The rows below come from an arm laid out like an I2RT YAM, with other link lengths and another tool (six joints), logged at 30 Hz.
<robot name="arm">
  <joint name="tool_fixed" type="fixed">
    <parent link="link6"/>
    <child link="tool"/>
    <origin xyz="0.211 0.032 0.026" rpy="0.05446 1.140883 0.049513"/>
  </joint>
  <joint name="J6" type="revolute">
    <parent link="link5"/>
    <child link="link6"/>
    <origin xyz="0.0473 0 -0.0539"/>
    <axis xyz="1 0 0"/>
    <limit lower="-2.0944" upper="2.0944"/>
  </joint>
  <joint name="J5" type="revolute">
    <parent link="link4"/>
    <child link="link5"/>
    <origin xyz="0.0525 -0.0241 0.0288"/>
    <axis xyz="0 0 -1"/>
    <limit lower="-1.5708" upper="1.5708"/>
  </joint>
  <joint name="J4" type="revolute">
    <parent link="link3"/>
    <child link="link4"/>
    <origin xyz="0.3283 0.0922 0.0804"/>
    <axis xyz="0 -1 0"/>
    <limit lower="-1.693" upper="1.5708"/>
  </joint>
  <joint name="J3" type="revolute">
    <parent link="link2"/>
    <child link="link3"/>
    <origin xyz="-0.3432 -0.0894 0"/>
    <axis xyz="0 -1 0"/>
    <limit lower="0" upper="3.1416"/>
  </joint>
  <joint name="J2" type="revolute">
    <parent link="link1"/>
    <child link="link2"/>
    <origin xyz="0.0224 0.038 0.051"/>
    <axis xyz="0 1 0"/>
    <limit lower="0" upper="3.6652"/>
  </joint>
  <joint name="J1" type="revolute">
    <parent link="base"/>
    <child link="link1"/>
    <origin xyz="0 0 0.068"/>
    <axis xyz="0 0 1"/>
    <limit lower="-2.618" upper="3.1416"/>
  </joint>
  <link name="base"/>
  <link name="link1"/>
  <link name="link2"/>
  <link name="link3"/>
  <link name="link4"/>
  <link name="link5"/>
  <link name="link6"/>
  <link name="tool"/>
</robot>
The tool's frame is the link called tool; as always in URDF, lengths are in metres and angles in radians.
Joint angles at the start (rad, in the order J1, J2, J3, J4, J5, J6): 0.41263 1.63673 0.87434 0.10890 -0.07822 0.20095
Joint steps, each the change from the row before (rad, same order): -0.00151 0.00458 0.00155 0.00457 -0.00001 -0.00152; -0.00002 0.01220 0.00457 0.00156 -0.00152 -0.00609; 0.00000 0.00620 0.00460 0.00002 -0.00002 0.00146; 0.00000 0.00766 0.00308 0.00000 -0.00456 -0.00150; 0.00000 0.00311 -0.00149 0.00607 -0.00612 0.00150; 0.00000 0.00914 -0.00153 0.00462 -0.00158 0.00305; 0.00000 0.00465 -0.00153 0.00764 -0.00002 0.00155; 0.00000 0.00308 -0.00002 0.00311 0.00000 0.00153; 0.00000 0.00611 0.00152 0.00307 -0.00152 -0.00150
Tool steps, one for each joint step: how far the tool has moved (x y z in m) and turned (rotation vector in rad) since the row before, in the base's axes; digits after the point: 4 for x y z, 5 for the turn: 0.0016 -0.0002 -0.0006 -0.00043 -0.00200 -0.00058; 0.0012 0.0012 -0.0041 -0.00580 0.00357 0.00488; 0.0015 0.0006 -0.0010 0.00039 0.00202 -0.00088; 0.0002 0.0014 -0.0026 -0.00029 0.00473 0.00452; -0.0003 0.0015 -0.0009 0.00507 0.00075 0.00390; 0.0000 0.0003 -0.0048 0.00056 0.00715 -0.00063; 0.0007 0.0003 -0.0016 0.00165 -0.00072 -0.00094; 0.0005 0.0002 -0.0010 0.00104 0.00060 -0.00094; 0.0006 0.0008 -0.0019 -0.00076 0.00117 0.00212
